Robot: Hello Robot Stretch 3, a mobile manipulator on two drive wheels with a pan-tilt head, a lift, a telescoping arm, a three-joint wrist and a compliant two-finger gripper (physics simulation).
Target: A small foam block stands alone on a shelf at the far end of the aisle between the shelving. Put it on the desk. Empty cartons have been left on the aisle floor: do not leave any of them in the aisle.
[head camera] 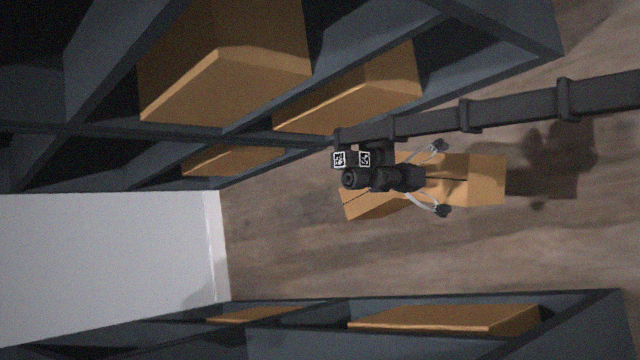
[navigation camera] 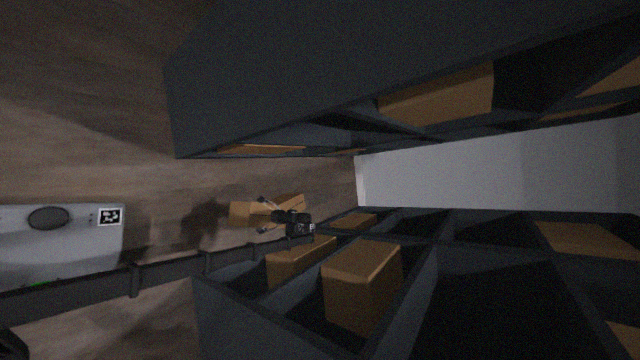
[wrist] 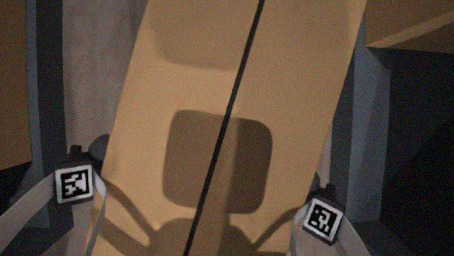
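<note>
My gripper is shut on a tan carton, with one finger at each long side. A black line runs along the carton's top. It hangs above the aisle floor, and a dark shadow shows on the floor beside it. A second carton stands at an angle on the aisle floor, farther toward the end wall. It is partly hidden by the wrist and the held carton. The foam block and the desk do not show in these views.
Dark shelving stands close beside my arm. More shelving lines the aisle's other side. Both hold cartons. A pale wall closes the far end. My base is at the near end.
</note>
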